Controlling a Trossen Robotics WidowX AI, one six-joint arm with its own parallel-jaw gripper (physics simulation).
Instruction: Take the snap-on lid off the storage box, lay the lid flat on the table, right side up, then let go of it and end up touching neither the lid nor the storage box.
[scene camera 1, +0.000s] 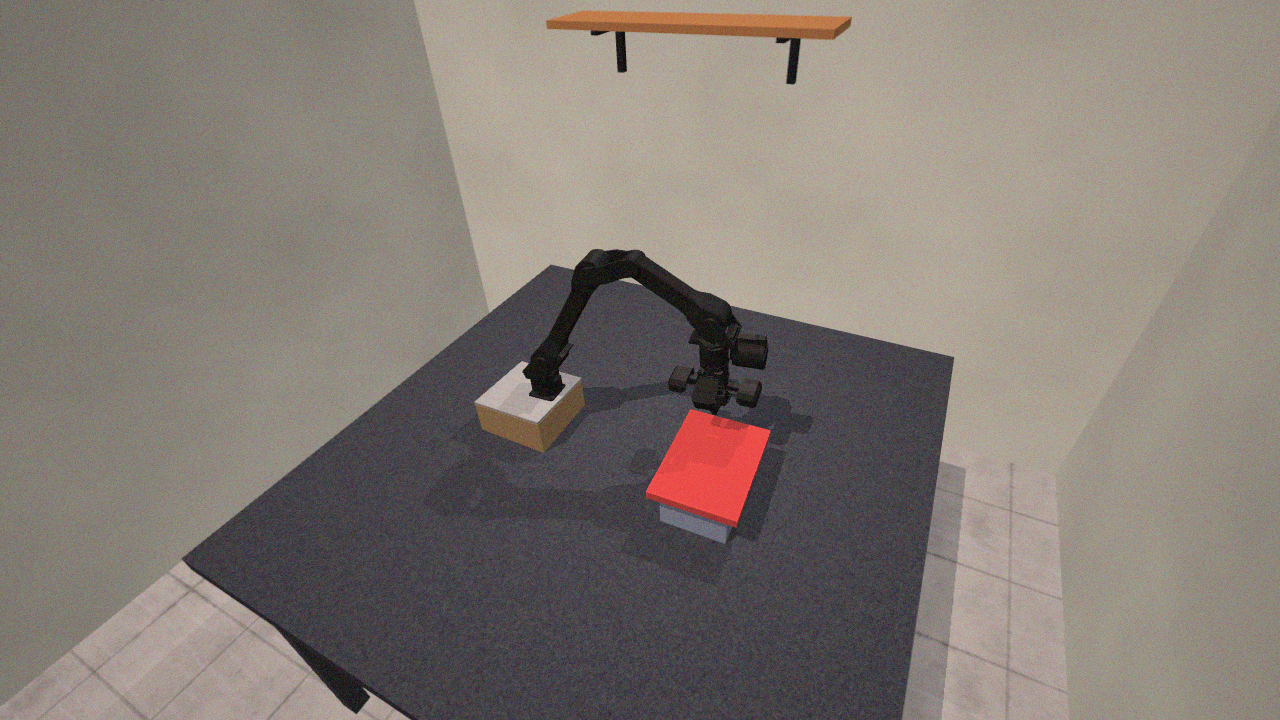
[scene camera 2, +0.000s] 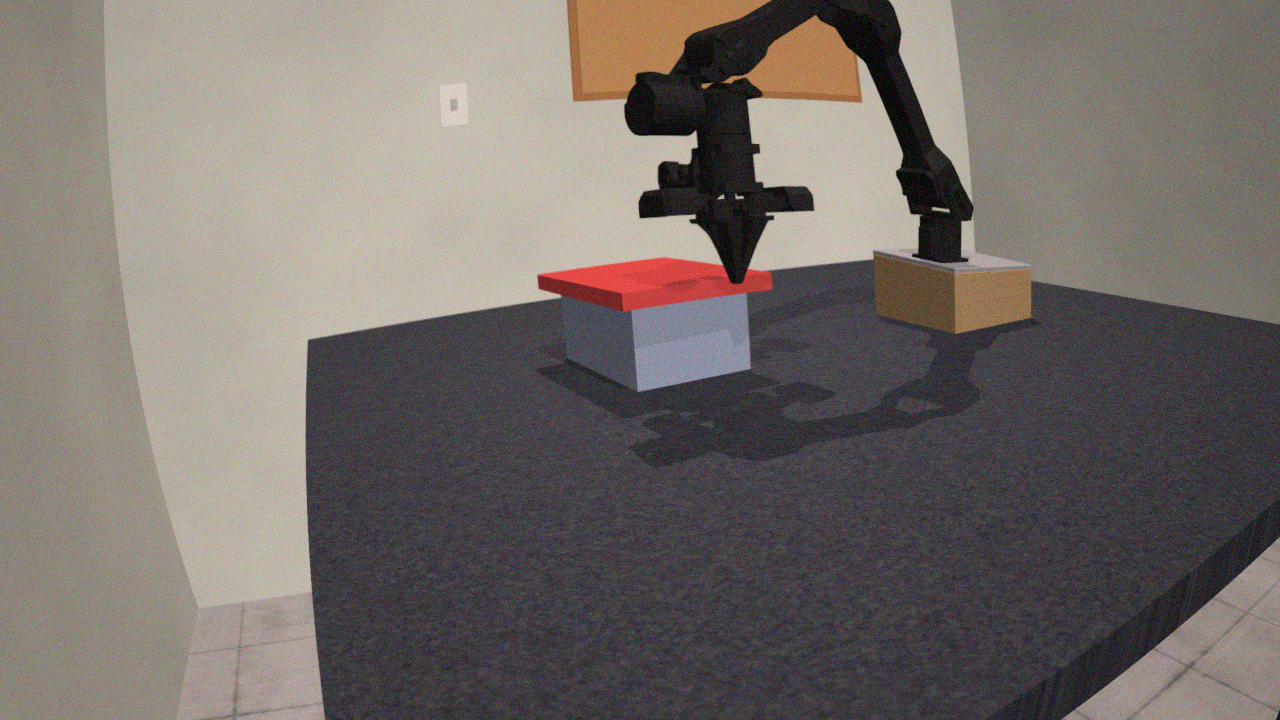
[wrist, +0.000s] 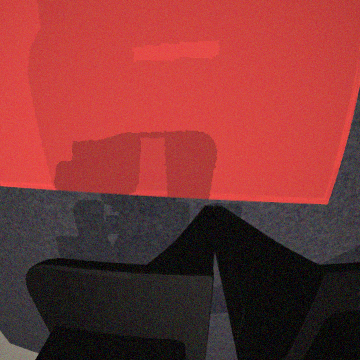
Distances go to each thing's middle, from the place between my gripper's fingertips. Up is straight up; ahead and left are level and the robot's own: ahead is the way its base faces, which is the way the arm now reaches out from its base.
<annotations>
My gripper is now 40 mm short of the red lid (scene camera 1: 709, 469) and 130 mm to the left of it.
</annotations>
